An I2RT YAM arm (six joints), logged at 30 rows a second.
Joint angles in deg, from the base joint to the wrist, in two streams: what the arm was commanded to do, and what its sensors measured. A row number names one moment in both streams.
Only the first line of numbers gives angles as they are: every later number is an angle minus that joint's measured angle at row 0.
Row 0, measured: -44.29 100.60 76.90 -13.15 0.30 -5.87
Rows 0 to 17, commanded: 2.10 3.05 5.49 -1.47 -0.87 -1.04; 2.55 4.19 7.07 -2.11 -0.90 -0.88; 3.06 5.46 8.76 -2.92 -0.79 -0.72; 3.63 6.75 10.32 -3.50 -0.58 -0.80; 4.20 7.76 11.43 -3.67 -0.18 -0.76; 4.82 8.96 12.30 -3.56 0.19 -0.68; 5.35 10.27 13.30 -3.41 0.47 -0.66; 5.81 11.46 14.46 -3.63 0.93 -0.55; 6.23 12.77 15.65 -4.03 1.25 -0.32; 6.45 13.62 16.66 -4.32 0.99 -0.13; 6.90 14.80 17.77 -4.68 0.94 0.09; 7.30 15.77 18.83 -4.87 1.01 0.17; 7.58 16.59 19.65 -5.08 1.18 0.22; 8.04 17.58 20.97 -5.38 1.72 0.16; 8.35 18.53 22.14 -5.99 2.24 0.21; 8.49 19.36 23.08 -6.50 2.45 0.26; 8.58 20.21 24.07 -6.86 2.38 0.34; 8.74 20.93 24.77 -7.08 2.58 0.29
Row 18, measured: 8.15 19.62 21.49 -4.89 1.37 -0.28
